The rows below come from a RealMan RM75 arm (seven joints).
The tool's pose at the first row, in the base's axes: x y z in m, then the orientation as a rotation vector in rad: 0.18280, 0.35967, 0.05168, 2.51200, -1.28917, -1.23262
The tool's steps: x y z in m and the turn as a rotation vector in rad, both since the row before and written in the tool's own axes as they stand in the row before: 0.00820, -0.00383, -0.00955, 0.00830, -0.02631, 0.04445; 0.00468, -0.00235, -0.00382, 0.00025, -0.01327, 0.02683; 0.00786, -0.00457, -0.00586, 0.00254, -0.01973, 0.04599; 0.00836, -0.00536, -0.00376, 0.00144, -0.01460, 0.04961; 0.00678, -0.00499, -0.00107, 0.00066, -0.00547, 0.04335; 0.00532, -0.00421, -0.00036, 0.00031, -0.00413, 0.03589; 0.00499, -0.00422, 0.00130, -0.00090, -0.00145, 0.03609; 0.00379, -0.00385, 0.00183, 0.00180, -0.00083, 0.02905; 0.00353, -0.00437, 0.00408, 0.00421, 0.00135, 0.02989; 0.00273, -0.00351, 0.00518, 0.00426, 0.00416, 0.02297; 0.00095, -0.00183, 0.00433, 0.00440, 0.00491, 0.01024; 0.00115, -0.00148, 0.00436, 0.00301, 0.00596, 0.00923
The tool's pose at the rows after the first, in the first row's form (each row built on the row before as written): 0.19449, 0.35364, 0.05155, 2.46668, -1.35090, -1.25781; 0.20000, 0.35050, 0.05020, 2.43624, -1.38251, -1.27067; 0.20914, 0.34554, 0.04721, 2.38532, -1.43711, -1.28701; 0.21721, 0.34094, 0.04207, 2.33038, -1.49166, -1.29504; 0.22259, 0.33788, 0.03627, 2.28341, -1.53548, -1.29175; 0.22654, 0.33554, 0.03126, 2.24405, -1.57057, -1.28819; 0.22919, 0.33386, 0.02538, 2.20420, -1.60298, -1.28129; 0.23099, 0.33301, 0.02003, 2.17344, -1.63089, -1.27374; 0.23154, 0.33325, 0.01311, 2.14351, -1.66060, -1.26165; 0.23064, 0.33409, 0.00640, 2.12177, -1.68286, -1.24766; 0.22905, 0.33546, 0.00209, 2.11425, -1.69389, -1.23607; 0.22720, 0.33651, -0.00215, 2.10729, -1.70220, -1.22424
